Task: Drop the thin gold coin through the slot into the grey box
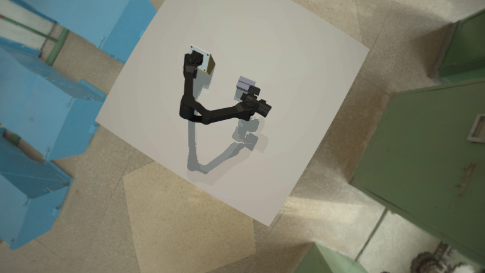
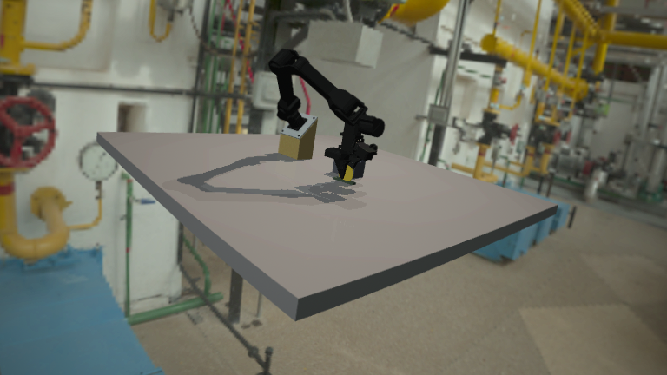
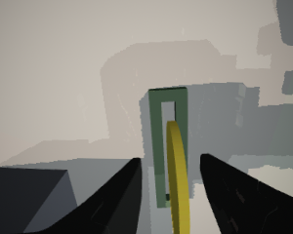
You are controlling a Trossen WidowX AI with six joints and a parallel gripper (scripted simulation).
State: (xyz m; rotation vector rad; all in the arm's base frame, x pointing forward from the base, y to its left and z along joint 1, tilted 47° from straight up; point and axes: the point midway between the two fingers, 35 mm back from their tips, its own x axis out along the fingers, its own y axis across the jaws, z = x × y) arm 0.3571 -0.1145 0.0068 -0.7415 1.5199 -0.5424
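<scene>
My gripper tip is 2 cm below the gold coin.
</scene>
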